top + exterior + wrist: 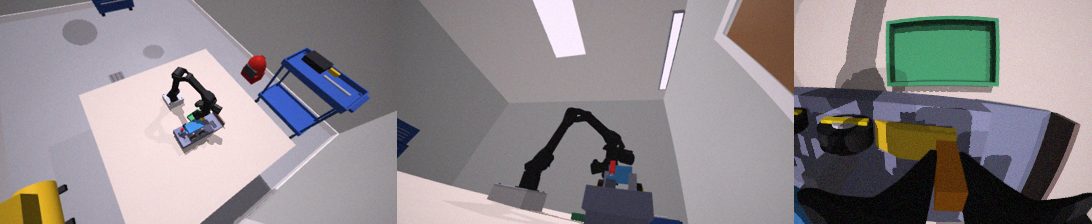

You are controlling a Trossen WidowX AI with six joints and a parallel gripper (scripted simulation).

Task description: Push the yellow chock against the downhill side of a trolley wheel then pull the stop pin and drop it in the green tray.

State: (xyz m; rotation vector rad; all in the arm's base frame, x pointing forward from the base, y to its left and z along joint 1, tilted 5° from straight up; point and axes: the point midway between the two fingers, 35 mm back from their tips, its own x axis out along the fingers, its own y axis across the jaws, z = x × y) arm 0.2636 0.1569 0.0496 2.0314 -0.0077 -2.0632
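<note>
Now: gripper tip 70 mm short of the red-headed stop pin, 200 mm to the left of it and 30 mm below it. Also, from my gripper tip: blue trolley 70 mm ahead, 100 mm to the right, 20 mm above; yellow chock 10 mm ahead, 20 mm to the right, 10 mm below; green tray 70 mm behind, 30 mm to the right, 100 mm below.
</note>
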